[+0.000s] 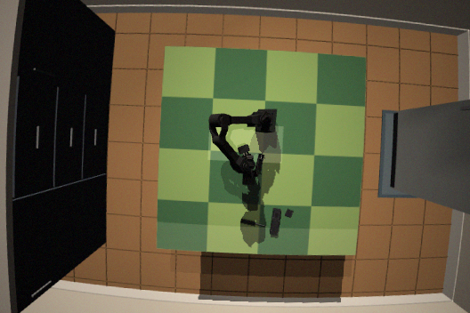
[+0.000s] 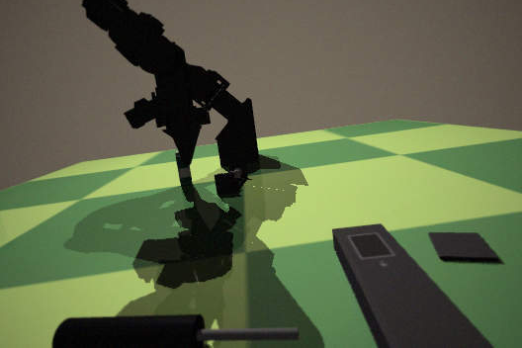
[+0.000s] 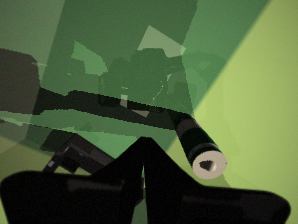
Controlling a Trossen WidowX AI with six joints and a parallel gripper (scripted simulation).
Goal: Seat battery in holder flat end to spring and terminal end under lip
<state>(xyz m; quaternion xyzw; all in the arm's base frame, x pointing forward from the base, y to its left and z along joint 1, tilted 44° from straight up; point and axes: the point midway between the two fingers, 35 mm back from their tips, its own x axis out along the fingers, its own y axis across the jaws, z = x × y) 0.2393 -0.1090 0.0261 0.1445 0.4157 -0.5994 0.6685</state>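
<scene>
My gripper tip is now 4 cm past the battery, 2 cm to the left of it and 1 cm above it. From my gripper tip the other things lie so: dark square plate 33 cm ahead, 29 cm to the left, 5 cm below; screwdriver 40 cm ahead, 7 cm to the left, 4 cm below; dark remote 38 cm ahead, 20 cm to the left, 3 cm below.
</scene>
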